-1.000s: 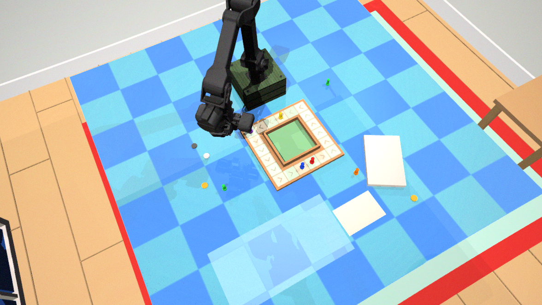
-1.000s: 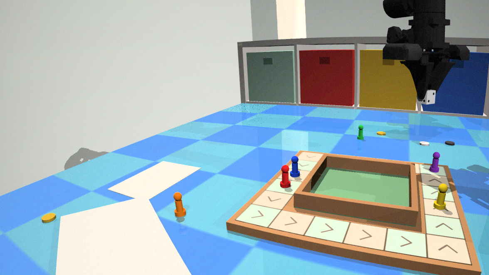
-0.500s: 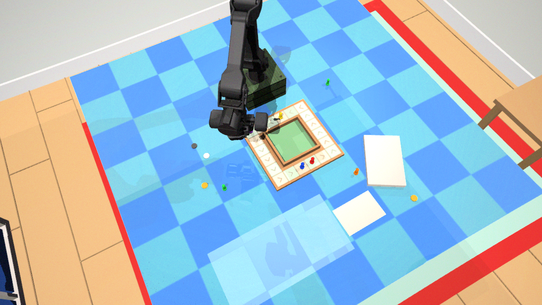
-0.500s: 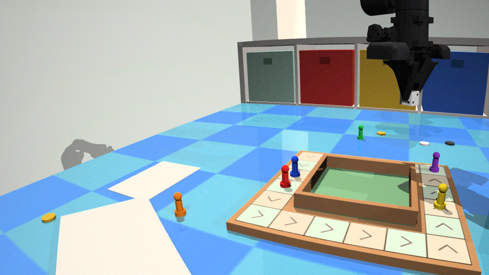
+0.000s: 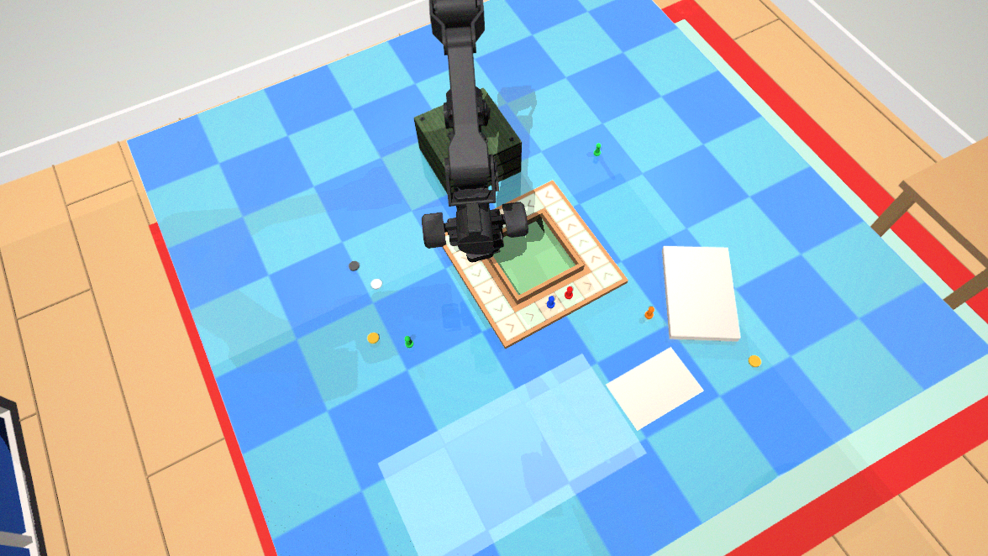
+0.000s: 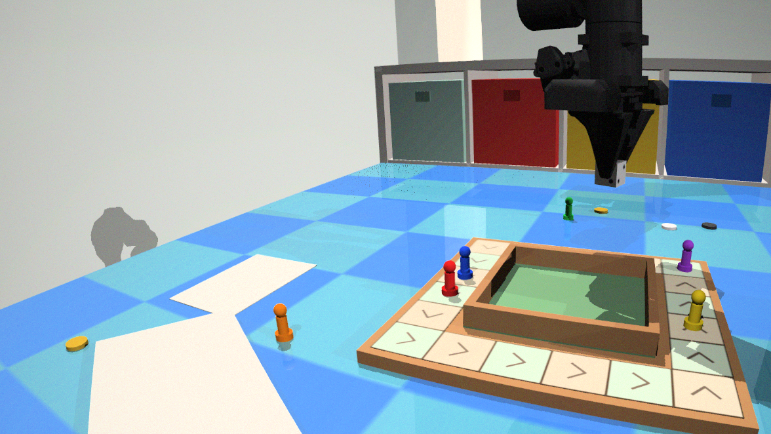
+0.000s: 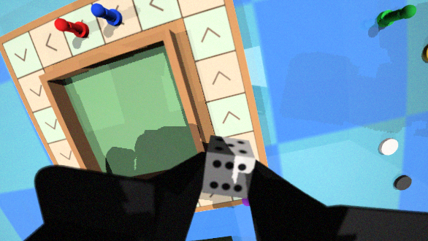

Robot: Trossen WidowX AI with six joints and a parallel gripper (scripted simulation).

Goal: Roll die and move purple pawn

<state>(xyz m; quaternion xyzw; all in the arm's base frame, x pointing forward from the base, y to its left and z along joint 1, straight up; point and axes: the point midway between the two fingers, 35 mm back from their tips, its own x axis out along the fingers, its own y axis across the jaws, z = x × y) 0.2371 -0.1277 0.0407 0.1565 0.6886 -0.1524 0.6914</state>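
The purple pawn lies 90 mm behind my gripper tip and 80 mm below it. The rest, counted from my gripper tip: yellow pawn (130 mm to the left, 80 mm below, 80 mm behind); then white die (right at my gripper tip); then green tray (110 mm to the left, 100 mm below, 30 mm ahead).
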